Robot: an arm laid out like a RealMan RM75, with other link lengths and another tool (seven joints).
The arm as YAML. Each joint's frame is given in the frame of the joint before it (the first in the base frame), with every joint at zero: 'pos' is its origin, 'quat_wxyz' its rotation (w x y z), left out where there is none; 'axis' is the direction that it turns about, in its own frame. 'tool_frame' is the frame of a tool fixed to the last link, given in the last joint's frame.
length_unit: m
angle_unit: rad
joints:
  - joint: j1
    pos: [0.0, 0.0, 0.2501]
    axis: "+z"
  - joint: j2
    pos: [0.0, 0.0, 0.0]
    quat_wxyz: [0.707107, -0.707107, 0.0, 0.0]
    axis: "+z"
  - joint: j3
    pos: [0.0, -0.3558, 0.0]
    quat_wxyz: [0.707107, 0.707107, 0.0, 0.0]
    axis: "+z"
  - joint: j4
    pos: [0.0, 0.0, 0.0]
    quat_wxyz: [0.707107, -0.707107, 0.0, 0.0]
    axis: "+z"
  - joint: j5
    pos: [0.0, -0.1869, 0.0]
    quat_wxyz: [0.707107, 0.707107, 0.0, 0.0]
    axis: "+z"
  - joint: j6
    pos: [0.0, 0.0, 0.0]
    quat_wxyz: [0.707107, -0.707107, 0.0, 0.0]
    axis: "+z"
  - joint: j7
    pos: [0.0, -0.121, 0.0]
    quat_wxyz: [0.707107, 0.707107, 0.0, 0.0]
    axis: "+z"
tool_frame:
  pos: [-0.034, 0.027, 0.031]
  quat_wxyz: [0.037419, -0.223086, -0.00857, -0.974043]
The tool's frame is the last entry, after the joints.
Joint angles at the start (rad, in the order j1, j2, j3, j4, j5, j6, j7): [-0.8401, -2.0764, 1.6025, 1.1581, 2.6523, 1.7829, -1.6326]
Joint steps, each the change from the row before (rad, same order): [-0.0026, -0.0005, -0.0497, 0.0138, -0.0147, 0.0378, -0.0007]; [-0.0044, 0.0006, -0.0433, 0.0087, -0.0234, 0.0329, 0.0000]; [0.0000, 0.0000, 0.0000, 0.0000, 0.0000, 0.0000, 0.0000]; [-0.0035, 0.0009, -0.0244, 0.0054, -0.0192, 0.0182, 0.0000]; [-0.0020, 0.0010, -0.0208, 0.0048, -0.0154, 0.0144, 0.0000]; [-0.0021, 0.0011, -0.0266, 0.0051, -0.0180, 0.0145, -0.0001]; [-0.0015, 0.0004, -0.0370, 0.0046, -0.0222, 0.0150, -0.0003]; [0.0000, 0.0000, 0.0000, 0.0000, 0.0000, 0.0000, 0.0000]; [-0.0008, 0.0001, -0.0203, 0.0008, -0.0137, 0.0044, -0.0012]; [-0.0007, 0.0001, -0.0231, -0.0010, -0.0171, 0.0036, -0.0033]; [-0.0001, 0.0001, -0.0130, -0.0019, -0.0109, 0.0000, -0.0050]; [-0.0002, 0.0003, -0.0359, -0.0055, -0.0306, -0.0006, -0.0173]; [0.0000, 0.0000, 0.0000, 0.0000, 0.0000, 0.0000, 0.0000]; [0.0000, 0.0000, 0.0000, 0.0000, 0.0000, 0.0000, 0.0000]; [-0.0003, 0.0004, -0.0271, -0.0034, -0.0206, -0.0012, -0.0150]
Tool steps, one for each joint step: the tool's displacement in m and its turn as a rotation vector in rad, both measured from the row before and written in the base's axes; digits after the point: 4 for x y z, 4 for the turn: [0.0040, -0.0019, 0.0041, 0.0012, -0.0323, 0.0339]; [0.0043, -0.0018, 0.0030, -0.0053, -0.0362, 0.0301]; [0.0000, 0.0000, 0.0000, 0.0000, 0.0000, 0.0000]; [0.0033, -0.0009, 0.0014, -0.0053, -0.0259, 0.0152]; [0.0024, -0.0007, 0.0014, -0.0032, -0.0218, 0.0125]; [0.0028, -0.0005, 0.0016, -0.0010, -0.0280, 0.0146]; [0.0032, -0.0006, 0.0016, 0.0020, -0.0390, 0.0204]; [0.0000, 0.0000, 0.0000, 0.0000, 0.0000, 0.0000]; [0.0018, 0.0000, 0.0004, 0.0032, -0.0240, 0.0115]; [0.0020, -0.0002, 0.0001, 0.0042, -0.0286, 0.0157]; [0.0011, -0.0002, -0.0002, 0.0044, -0.0172, 0.0121]; [0.0032, -0.0004, -0.0005, 0.0138, -0.0479, 0.0362]; [0.0000, 0.0000, 0.0000, 0.0000, 0.0000, 0.0000]; [0.0000, 0.0000, 0.0000, 0.0000, 0.0000, 0.0000]; [0.0024, 0.0000, 0.0000, 0.0131, -0.0340, 0.0279]
